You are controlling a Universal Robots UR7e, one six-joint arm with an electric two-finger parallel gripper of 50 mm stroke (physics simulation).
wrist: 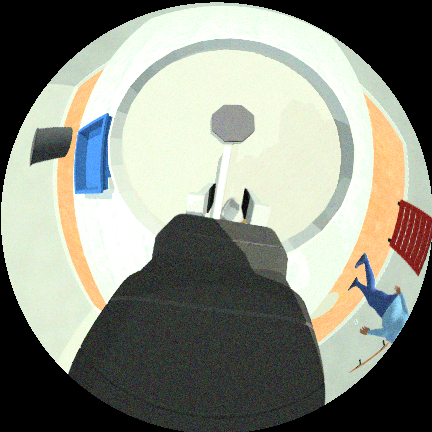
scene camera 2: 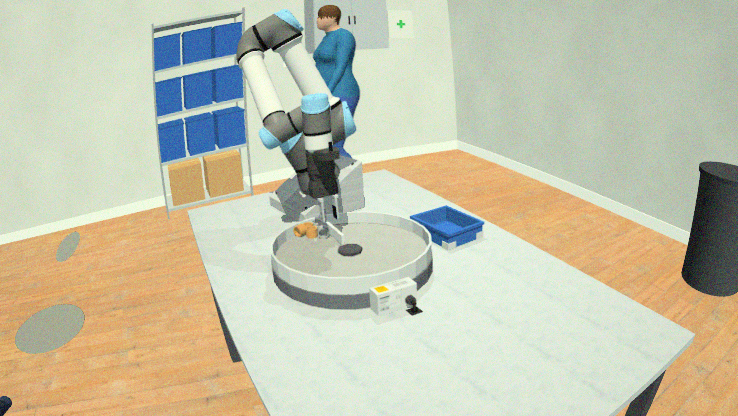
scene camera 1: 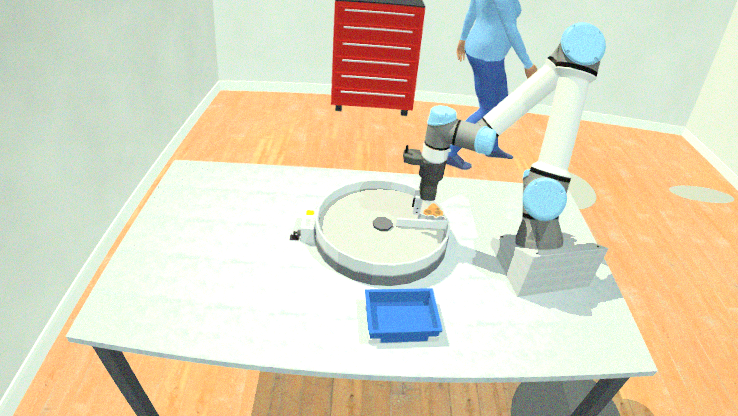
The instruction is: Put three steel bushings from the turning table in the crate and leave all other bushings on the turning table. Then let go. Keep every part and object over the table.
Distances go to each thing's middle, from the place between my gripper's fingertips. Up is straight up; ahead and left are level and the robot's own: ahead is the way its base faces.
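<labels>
Position of the blue crate [scene camera 1: 393,315] relative to my hand: 100 mm ahead of it, 340 mm to the left of it, 90 mm below it.
</labels>
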